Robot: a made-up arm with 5 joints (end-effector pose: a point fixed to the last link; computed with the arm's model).
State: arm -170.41 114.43 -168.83 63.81 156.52
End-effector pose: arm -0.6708 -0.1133 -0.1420 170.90 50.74 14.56
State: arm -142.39 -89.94 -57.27 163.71 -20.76
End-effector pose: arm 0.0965 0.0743 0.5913 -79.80 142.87 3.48
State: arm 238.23 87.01 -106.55 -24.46 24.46
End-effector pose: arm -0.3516 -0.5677 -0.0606 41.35 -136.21 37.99
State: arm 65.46 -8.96 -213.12 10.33 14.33
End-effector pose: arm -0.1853 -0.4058 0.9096 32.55 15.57 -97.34
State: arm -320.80 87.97 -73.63 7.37 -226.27
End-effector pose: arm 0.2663 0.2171 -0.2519 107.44 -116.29 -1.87
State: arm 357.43 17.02 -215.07 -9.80 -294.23
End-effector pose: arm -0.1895 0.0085 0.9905 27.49 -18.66 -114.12
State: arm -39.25 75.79 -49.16 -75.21 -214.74
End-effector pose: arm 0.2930 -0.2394 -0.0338 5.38 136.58 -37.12
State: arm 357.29 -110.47 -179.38 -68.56 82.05
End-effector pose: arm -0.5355 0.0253 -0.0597 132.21 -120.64 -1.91
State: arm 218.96 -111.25 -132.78 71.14 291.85
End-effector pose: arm 0.5887 0.4761 0.4860 5.78 -4.27 -29.15
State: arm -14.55 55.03 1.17 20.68 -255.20
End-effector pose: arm -0.0697 0.0181 0.0569 56.26 -96.19 -62.41
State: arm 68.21 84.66 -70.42 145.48 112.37
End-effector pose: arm 0.0631 0.1579 -0.0020 18.79 -7.62 0.57
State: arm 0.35 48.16 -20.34 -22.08 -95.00
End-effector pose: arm 0.2533 0.0015 -0.0112 -118.29 -129.89 5.97
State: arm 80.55 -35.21 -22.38 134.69 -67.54
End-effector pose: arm 0.0208 0.1251 0.3602 37.05 129.58 -106.71
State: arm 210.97 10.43 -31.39 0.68 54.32
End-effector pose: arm -0.3903 -0.2342 0.2194 -33.17 -160.53 19.86
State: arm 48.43 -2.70 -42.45 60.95 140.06
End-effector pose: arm 0.2803 0.3160 0.2885 114.47 -117.77 1.69
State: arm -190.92 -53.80 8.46 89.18 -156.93
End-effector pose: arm -0.0881 0.0170 0.1968 -155.80 47.62 -65.19
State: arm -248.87 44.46 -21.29 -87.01 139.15
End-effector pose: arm -0.1232 0.3187 0.1630 -117.60 29.34 43.46
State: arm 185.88 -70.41 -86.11 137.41 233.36
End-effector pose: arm 0.0694 0.0071 0.7680 154.51 -67.95 -24.70
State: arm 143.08 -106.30 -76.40 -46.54 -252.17
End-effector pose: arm 0.4549 -0.3418 0.6642 49.89 15.85 66.27
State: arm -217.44 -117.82 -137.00 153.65 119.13
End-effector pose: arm 0.4574 -0.3503 0.3646 -83.11 -17.23 67.54
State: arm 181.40 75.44 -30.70 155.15 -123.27
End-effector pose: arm -0.0644 -0.0016 0.1723 21.40 -11.22 -120.43
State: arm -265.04 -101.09 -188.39 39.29 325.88
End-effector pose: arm 0.0677 -0.7799 0.0705 35.59 74.74 -101.59
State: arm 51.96 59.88 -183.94 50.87 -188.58
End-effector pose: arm 0.4320 0.5522 0.7596 -54.80 93.88 29.83
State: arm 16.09 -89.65 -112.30 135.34 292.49
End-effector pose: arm -0.3580 -0.1032 0.7334 97.79 87.43 77.65
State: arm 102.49 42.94 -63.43 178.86 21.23
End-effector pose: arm -0.0704 0.3176 0.2720 17.09 14.66 -55.59
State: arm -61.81 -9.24 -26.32 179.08 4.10
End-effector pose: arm 0.0659 -0.1229 0.4272 -37.07 24.03 117.40
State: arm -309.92 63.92 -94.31 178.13 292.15
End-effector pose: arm 0.2660 0.3179 0.1832 -23.60 -39.22 156.37
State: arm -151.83 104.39 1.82 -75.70 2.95
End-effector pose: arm 0.0638 0.0342 0.0586 -32.80 146.61 10.99
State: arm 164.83 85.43 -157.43 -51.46 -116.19
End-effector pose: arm -0.7132 0.1934 0.4026 53.92 -44.43 -118.39
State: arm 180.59 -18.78 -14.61 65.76 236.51
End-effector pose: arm -0.2430 -0.0025 0.2165 -140.96 74.82 -40.69
